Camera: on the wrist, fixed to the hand. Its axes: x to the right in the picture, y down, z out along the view.
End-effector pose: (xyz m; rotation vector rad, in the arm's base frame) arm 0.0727 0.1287 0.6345 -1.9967 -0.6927 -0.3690
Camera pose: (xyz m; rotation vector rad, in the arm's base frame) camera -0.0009 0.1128 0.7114 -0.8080 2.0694 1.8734
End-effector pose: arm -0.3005 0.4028 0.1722 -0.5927 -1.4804 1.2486
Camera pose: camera -0.2243 0.3714 0.2414 1.1029 -0.3902 -1.3351
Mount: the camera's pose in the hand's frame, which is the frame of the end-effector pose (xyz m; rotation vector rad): -0.0236 -0.0922 -0.0503 -0.1210 0.6034 -3.0493
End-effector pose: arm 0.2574 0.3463 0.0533 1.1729 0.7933 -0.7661
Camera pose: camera 0.1604 0.3779 0.0189 0.7694 -1.7105 1.4570
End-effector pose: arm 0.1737 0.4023 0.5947 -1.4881 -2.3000 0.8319
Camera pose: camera 0.1418 0.3689 0.6919 1.7824 -1.2567 -0.6583
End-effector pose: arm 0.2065 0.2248 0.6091 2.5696 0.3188 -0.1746
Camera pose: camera 0.1627 0.3231 0.6101 0.3029 -3.0272 0.2319
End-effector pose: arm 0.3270 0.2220 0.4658 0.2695 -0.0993 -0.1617
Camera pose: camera 0.2964 0.1513 0.3906 -0.0846 -0.9909 2.8767
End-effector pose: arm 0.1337 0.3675 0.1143 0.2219 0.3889 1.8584
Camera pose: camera 0.2055 0.3631 0.0342 -0.7359 0.3845 -1.1510
